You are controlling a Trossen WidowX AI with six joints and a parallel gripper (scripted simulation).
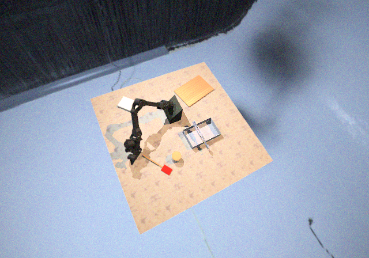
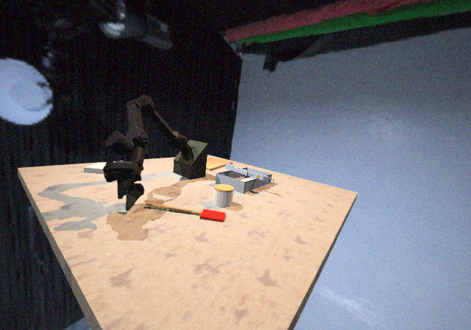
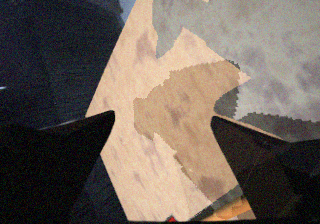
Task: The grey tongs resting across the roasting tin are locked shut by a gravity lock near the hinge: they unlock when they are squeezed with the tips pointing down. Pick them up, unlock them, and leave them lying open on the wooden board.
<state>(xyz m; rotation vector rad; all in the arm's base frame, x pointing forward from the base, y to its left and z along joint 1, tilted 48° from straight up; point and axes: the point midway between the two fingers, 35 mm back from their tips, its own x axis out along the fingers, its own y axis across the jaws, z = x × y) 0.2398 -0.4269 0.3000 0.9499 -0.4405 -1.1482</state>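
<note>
My gripper tip is now 600 mm to the right of the yellow lock piece, 170 mm short of it and 30 mm below it. Round my gripper tip: white flat slab (540 mm behind, 220 mm to the left, 30 mm below); red-headed spatula (170 mm to the left, 130 mm ahead, 40 mm below); roasting tin (650 mm to the left, 80 mm ahead, 20 mm below).
</note>
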